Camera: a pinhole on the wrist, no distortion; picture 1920 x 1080 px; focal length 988.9 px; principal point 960.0 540.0 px. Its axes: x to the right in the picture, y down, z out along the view. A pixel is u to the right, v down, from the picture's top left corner.
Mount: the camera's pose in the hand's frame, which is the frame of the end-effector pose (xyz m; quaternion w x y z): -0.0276 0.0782 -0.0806 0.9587 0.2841 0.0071 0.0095
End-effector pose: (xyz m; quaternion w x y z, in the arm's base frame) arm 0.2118 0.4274 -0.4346 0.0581 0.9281 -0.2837 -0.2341
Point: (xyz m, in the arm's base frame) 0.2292 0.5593 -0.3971
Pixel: outside the picture
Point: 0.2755 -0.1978 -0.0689
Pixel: behind the camera
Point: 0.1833 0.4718 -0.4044
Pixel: 661.3 165.0
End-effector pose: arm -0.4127 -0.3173 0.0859 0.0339 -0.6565 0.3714 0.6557
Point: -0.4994 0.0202 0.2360
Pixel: 292.2 534.4
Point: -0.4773 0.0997 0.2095
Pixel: 356.2 416.2
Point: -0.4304 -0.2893 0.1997
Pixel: 110.4 743.6
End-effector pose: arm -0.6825 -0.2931 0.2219 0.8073 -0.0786 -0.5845 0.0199
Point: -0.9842 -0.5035 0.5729
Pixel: 1345.0 443.4
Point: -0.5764 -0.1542 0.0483
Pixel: behind the camera
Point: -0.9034 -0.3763 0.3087
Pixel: 1021.7 569.6
